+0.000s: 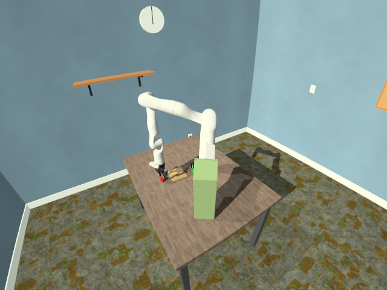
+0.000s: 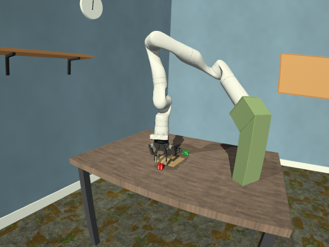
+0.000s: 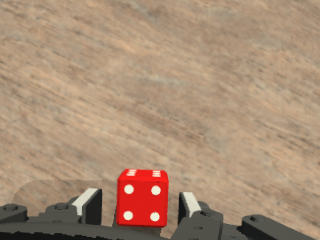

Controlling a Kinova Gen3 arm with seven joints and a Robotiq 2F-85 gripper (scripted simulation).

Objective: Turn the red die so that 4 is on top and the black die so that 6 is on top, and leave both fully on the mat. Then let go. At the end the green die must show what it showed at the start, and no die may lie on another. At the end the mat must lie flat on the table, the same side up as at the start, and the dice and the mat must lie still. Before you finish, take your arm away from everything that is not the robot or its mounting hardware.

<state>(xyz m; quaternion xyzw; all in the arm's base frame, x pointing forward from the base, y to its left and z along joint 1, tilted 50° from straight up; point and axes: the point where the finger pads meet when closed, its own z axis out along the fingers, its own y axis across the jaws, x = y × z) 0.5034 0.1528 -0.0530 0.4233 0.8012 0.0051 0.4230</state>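
Right now the red die is 4 cm below my hand. Round my hand: black die (30 cm to the right, 4 cm below, 2 cm ahead); then tan mat (14 cm to the right, 5 cm below, 1 cm ahead); then green die (27 cm to the right, 4 cm below, 4 cm behind).
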